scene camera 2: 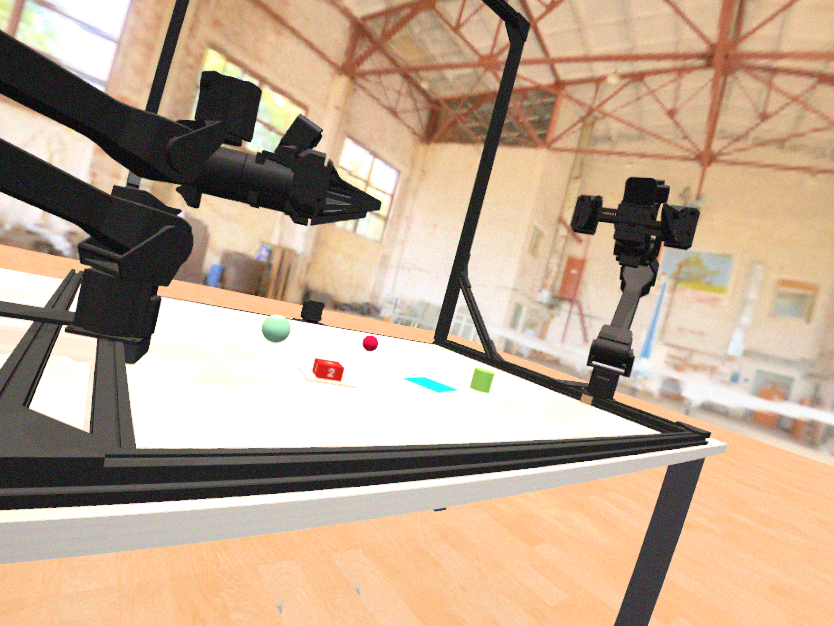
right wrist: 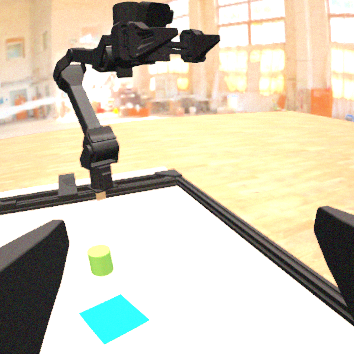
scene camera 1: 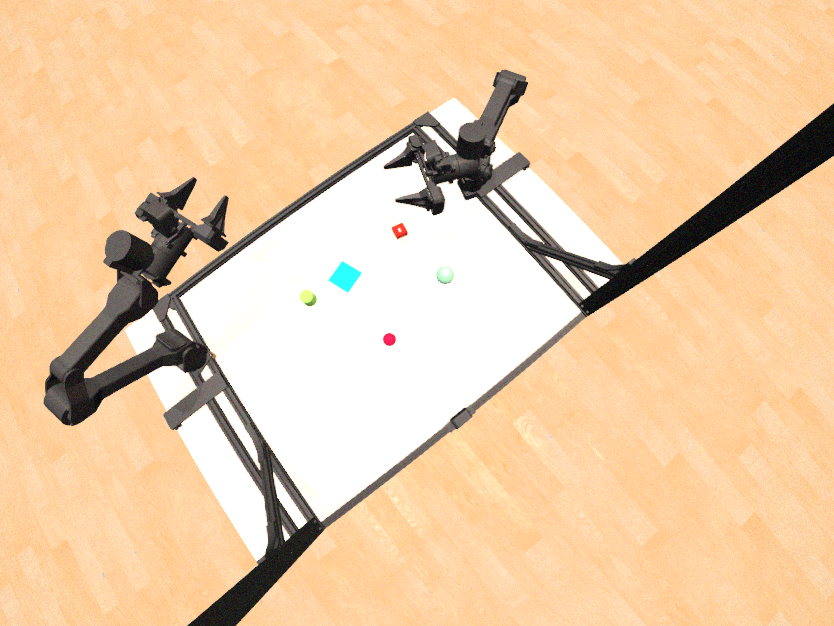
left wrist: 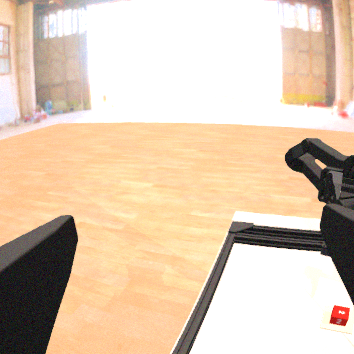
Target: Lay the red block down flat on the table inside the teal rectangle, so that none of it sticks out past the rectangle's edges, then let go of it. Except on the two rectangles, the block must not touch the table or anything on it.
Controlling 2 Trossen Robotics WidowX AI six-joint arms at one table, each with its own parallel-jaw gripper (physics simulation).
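Where they show: left gripper, between the fingertips: (scene camera 2: 629,202) (right wrist: 199,34) (scene camera 1: 210,186) (left wrist: 202,223); right gripper, between the fingertips: (scene camera 2: 373,210) (right wrist: 194,227) (scene camera 1: 389,183); left arm's base, origin of its link: (scene camera 2: 599,397) (right wrist: 101,186) (scene camera 1: 197,358); right arm's base, origin of its link: (scene camera 2: 111,333) (scene camera 1: 472,184).
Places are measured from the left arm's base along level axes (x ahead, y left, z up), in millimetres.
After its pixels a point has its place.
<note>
The red block (scene camera 1: 399,230) @[x 575, y -275, z 0 mm] (scene camera 2: 328,369) @[x 590, y -263, z -5 mm] (left wrist: 340,315) @[x 569, y -269, z 0 mm] rests on a pale rectangle (scene camera 2: 346,384) @[x 575, y -240, z -18 mm] (left wrist: 326,325) @[x 568, y -245, z -18 mm], with a white 2 on one side. The flat teal rectangle (scene camera 1: 344,276) @[x 393, y -212, z -18 mm] (scene camera 2: 431,384) @[x 395, y -212, z -18 mm] (right wrist: 114,319) @[x 400, y -215, z -18 mm] has nothing on it and lies lower left of the block in scene camera 1. My right gripper (scene camera 1: 391,183) @[x 584, y -262, z 204 mm] (scene camera 2: 378,204) @[x 584, y -262, z 204 mm] (right wrist: 194,227) @[x 584, y -262, z 204 mm] is open and empty, high above the table, up from the block in scene camera 1. My left gripper (scene camera 1: 210,188) @[x 350, y 0, z 324 mm] (scene camera 2: 633,220) (left wrist: 202,223) @[x 350, y 0, z 324 mm] is open and empty, raised beyond the table's frame, far from the block.
A green cylinder (scene camera 1: 307,297) @[x 290, y -173, z 17 mm] (scene camera 2: 481,380) @[x 309, y -163, z 1 mm] (right wrist: 101,260) @[x 309, y -174, z 9 mm] stands close to the teal rectangle. A pale green ball (scene camera 1: 445,274) @[x 520, y -449, z 25 mm] (scene camera 2: 276,328) @[x 540, y -430, z 8 mm] and a crimson ball (scene camera 1: 389,339) @[x 307, y -413, z 12 mm] (scene camera 2: 369,343) @[x 322, y -403, z -2 mm] lie on the table. Black rails border the table, with tall posts at two corners.
</note>
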